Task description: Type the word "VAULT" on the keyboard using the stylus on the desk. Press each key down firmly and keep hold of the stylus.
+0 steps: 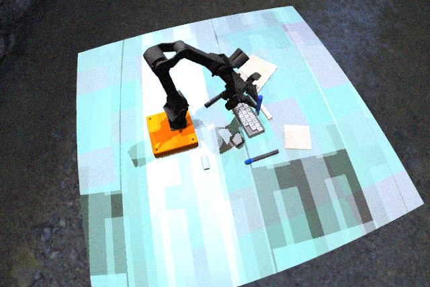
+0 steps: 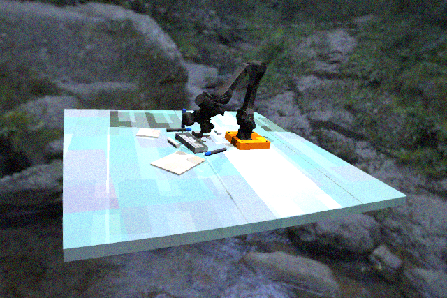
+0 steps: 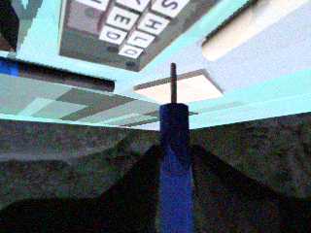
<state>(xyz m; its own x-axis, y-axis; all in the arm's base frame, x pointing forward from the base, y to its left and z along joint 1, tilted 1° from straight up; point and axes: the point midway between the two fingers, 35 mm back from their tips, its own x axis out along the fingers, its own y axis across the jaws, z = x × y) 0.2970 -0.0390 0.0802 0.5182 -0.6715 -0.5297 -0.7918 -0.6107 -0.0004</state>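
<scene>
Now: the white cylinder 90 mm below my gripper tip, 50 mm ahead of it and 30 mm to the left of it. Also, from my gripper tip: grey cube: 110 mm behind, 90 mm below, 70 mm to the right; then small pad: 130 mm ahead, 120 mm to the right, 100 mm below; then stylus: 10 mm below.
</scene>
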